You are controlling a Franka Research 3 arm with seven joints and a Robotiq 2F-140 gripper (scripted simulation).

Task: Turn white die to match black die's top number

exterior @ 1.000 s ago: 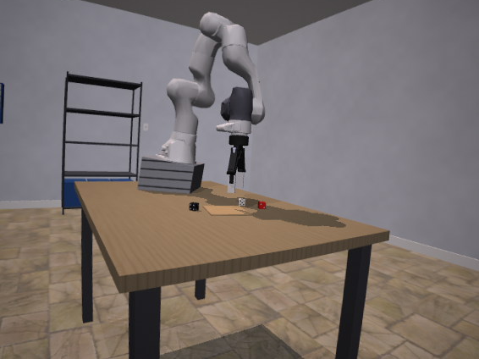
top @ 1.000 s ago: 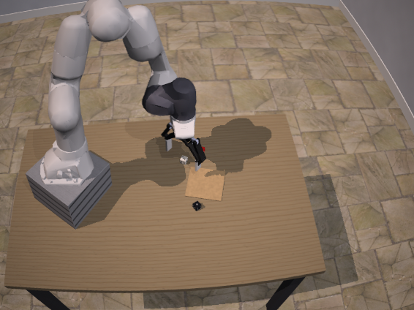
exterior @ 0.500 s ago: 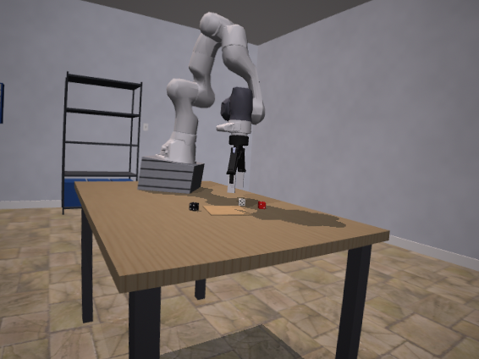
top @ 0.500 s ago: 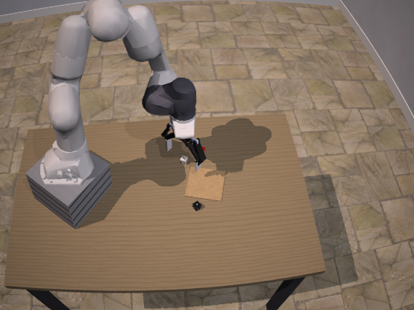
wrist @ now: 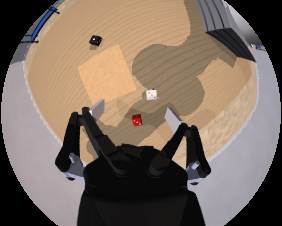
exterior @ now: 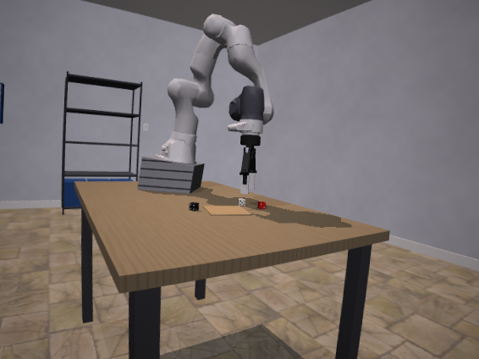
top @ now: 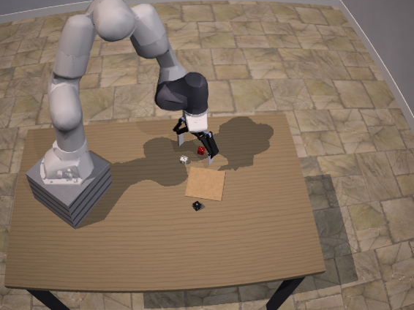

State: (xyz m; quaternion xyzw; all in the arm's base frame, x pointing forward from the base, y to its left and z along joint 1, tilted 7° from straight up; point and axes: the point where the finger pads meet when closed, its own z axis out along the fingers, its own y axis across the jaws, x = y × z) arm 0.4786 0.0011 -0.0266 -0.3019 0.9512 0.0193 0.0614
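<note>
My gripper is now 6 cm above the white die, 4 cm past it and 1 cm to the right of it. From my hand the other things lie so: red die (6 cm below, 4 cm to the left, 4 cm ahead); black die (21 cm to the right, 6 cm below, 5 cm behind); tan mat (11 cm to the right, 7 cm below, 1 cm ahead).
</note>
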